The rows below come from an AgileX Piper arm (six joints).
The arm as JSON. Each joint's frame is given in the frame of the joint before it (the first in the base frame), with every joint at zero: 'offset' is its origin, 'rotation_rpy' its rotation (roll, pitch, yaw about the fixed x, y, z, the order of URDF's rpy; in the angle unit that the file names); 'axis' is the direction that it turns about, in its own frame. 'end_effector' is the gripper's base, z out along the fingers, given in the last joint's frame.
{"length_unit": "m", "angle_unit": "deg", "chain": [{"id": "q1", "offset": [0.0, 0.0, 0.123], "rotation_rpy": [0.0, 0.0, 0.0], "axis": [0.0, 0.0, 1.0]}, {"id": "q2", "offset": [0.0, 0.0, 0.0], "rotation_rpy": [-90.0, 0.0, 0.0], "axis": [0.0, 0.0, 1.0]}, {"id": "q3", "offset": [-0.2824, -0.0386, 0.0], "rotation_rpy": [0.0, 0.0, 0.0], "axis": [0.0, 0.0, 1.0]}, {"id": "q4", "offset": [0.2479, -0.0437, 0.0], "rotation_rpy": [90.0, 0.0, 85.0], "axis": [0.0, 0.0, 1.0]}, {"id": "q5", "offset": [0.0, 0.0, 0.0], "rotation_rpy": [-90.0, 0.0, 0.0], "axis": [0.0, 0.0, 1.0]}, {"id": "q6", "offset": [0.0, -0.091, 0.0], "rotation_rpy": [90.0, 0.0, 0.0], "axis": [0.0, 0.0, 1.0]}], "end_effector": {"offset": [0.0, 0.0, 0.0], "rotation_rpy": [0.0, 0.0, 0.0]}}
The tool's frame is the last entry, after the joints.
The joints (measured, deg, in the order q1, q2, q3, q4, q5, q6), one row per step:
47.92 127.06 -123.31 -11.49 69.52 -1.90
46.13 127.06 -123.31 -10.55 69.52 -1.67
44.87 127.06 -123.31 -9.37 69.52 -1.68
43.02 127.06 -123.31 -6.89 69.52 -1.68
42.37 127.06 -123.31 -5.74 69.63 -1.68
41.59 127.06 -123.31 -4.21 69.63 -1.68
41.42 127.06 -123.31 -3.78 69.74 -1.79
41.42 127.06 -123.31 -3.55 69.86 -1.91
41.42 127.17 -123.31 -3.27 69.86 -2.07
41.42 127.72 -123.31 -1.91 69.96 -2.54
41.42 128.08 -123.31 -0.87 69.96 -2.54
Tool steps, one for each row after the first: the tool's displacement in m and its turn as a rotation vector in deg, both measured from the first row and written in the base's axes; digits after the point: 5 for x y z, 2 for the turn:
0.00974 -0.00976 -0.00027 0.73 0.72 -1.98
0.01588 -0.01625 -0.00057 1.55 1.57 -3.20
0.02394 -0.02515 -0.00109 3.31 3.31 -5.00
0.02633 -0.02813 -0.00134 4.06 4.19 -5.64
0.02915 -0.03141 -0.00154 5.17 5.24 -6.38
0.02955 -0.03213 -0.00165 5.37 5.60 -6.45
0.02920 -0.03199 -0.00174 5.41 5.82 -6.35
0.02913 -0.03150 -0.00270 5.47 6.07 -6.20
0.02870 -0.02918 -0.00750 5.83 7.40 -5.79
0.02832 -0.02744 -0.01060 6.32 8.39 -5.80

